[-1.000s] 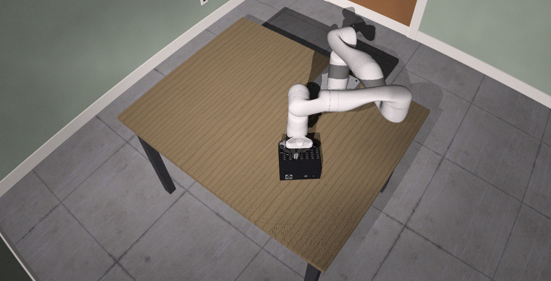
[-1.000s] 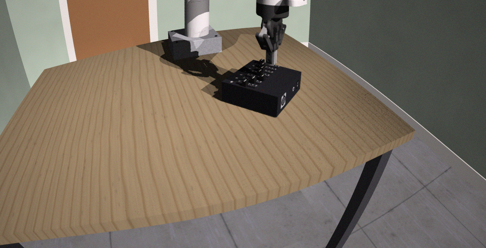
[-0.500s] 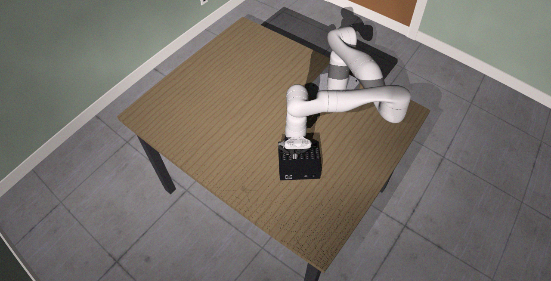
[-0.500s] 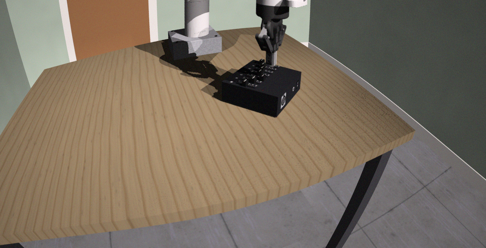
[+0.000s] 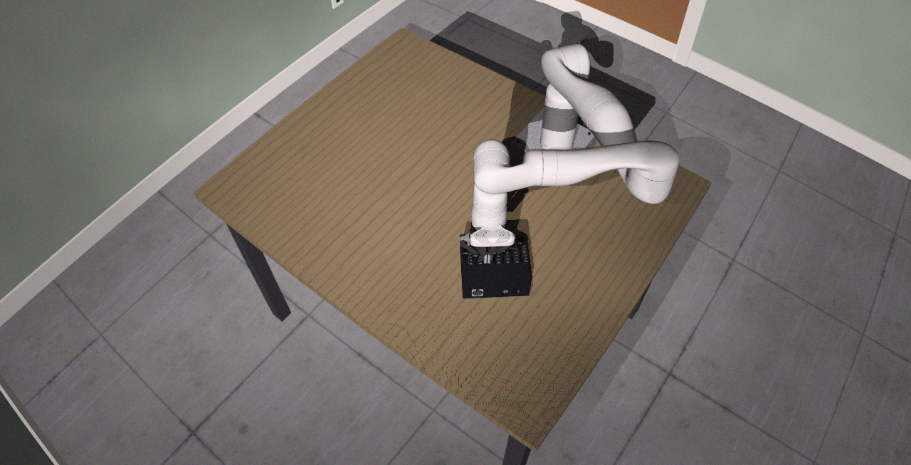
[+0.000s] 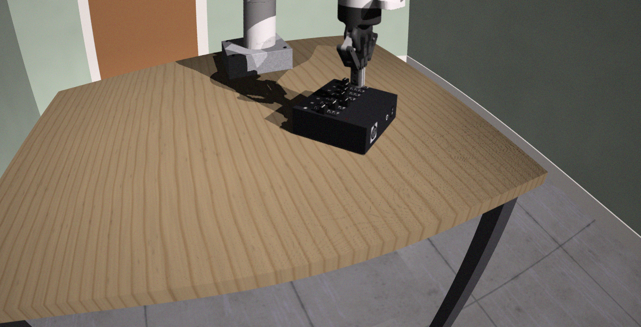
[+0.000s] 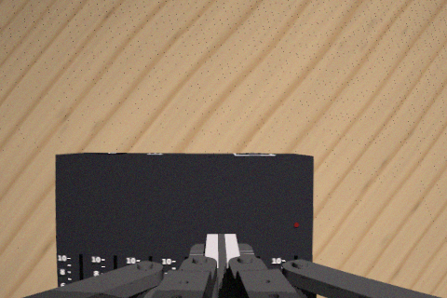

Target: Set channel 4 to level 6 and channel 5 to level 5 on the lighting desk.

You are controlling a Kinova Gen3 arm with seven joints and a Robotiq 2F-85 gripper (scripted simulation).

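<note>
Right now the channel 5 fader cap is 2 cm behind my hand, 1 cm to the right of it and 5 cm below it. Round my hand: channel 4 fader cap 4 cm behind, 5 cm below.
</note>
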